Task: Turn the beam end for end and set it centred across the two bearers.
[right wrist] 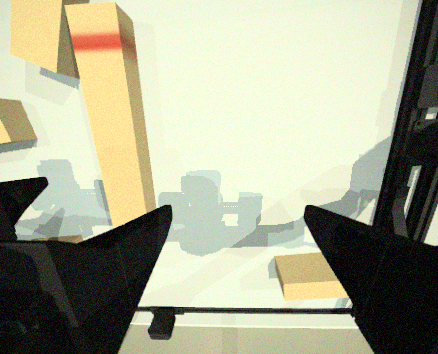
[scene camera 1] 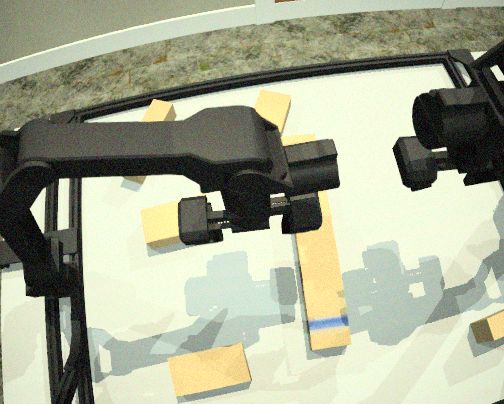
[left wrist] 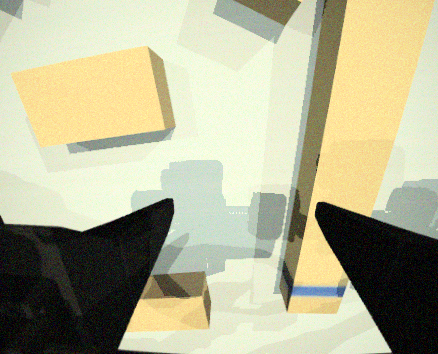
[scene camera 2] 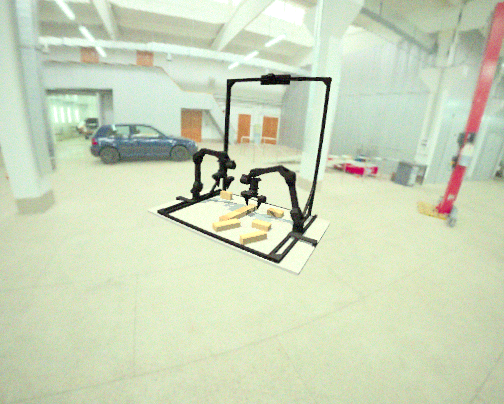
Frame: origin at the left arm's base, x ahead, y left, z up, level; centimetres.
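Seen in the pictures: left gripper, fingertip midpoint: (right wrist: 13, 180) (scene camera 1: 252, 234) (left wrist: 244, 206) (scene camera 2: 252, 207); right gripper, fingertip midpoint: (right wrist: 237, 211) (scene camera 1: 439, 185) (scene camera 2: 222, 188); left arm's base at its link origin: (scene camera 1: 61, 280) (scene camera 2: 297, 231); right arm's base at its link origin: (right wrist: 431, 142) (scene camera 2: 196, 199).
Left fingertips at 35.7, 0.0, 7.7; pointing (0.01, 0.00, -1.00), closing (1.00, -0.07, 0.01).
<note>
Offsets run from my left fingertips to a thing's top centre, as dx, dy, dz.
The beam @(+10.4, +0.3, -5.8) (scene camera 1: 322, 260) (scene camera 2: 237, 213) (left wrist: 370, 110) (right wrist: 112, 120) is a long wooden bar lying on the table. Its blue stripe is at the near end in scene camera 1; its red stripe shows at the far end in the right wrist view. Several shorter blocks lie around it; I cannot tell which two are the bearers. My left gripper (scene camera 1: 249, 217) (scene camera 2: 253, 204) (left wrist: 244, 206) is open and empty above the table, with one finger over the beam's side. My right gripper (scene camera 1: 452, 165) (scene camera 2: 222, 186) (right wrist: 237, 211) is open and empty, raised beside the beam. The left arm hides part of the beam in scene camera 1.
One block @(+5.9, +22.2, -5.8) (scene camera 1: 272, 107) (right wrist: 35, 35) lies close to the red end. Another block @(-12.4, +7.4, -5.8) (scene camera 1: 160, 225) (left wrist: 95, 95) lies left of the beam. A near block @(-10.6, -18.8, -5.8) (scene camera 1: 210, 370) (left wrist: 175, 310) and a right block @(+40.3, -22.6, -3.3) (scene camera 1: 490, 327) (right wrist: 310, 272) lie apart. A dark frame (scene camera 1: 280, 77) edges the table.
</note>
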